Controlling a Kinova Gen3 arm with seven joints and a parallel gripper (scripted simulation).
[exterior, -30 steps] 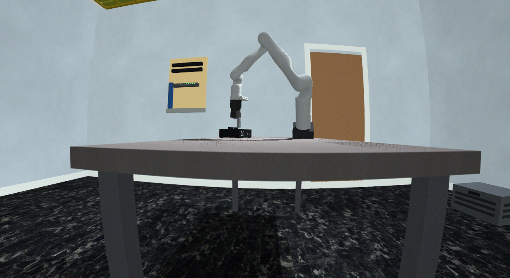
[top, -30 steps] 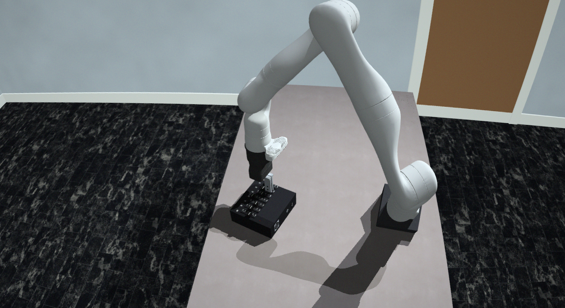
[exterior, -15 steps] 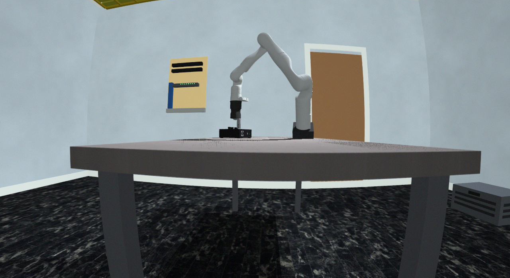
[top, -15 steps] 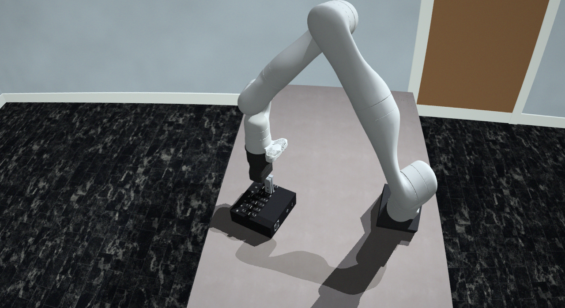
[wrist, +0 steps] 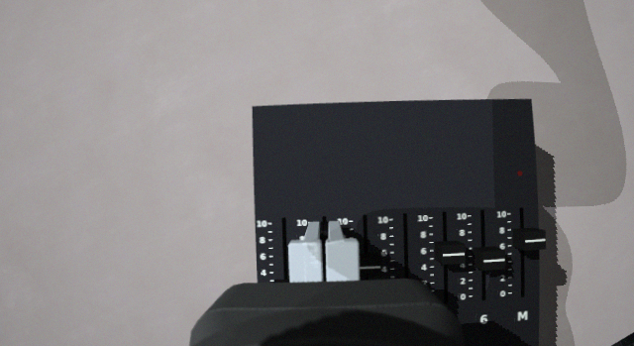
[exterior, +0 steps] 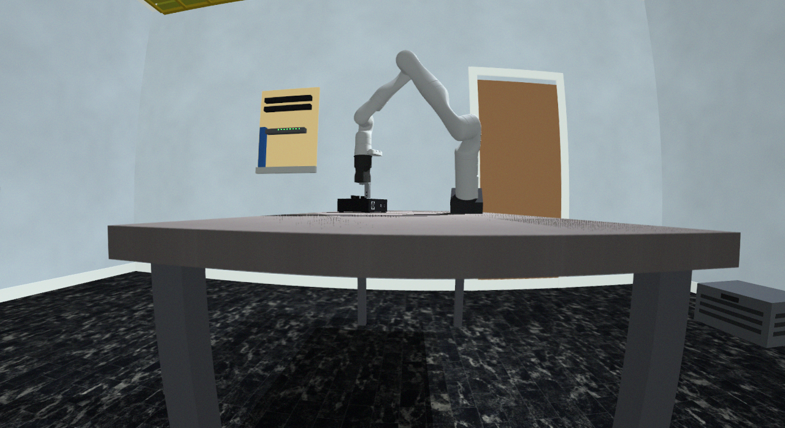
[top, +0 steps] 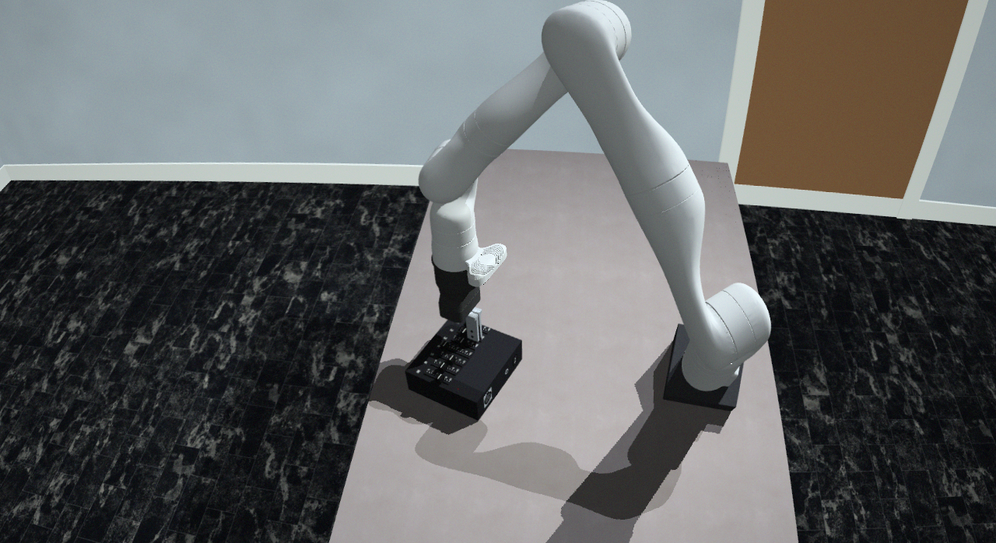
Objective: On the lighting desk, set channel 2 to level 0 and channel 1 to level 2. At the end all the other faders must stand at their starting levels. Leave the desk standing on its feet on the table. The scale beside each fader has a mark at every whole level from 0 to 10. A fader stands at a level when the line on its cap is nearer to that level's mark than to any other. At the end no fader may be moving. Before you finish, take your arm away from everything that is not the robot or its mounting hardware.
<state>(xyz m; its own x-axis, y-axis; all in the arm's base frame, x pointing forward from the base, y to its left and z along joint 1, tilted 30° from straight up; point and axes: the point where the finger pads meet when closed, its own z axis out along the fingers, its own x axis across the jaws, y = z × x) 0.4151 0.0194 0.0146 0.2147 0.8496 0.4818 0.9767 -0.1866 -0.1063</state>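
The channel 3 cap lies 20 mm to the left of my hand, 20 mm ahead of it and 10 mm below it. Also, from my hand: channel 2 cap (20 mm ahead, 10 mm below); channel 4 cap (40 mm to the left, 40 mm ahead, 10 mm below); channel 1 cap (30 mm to the right, 20 mm ahead, 10 mm below).
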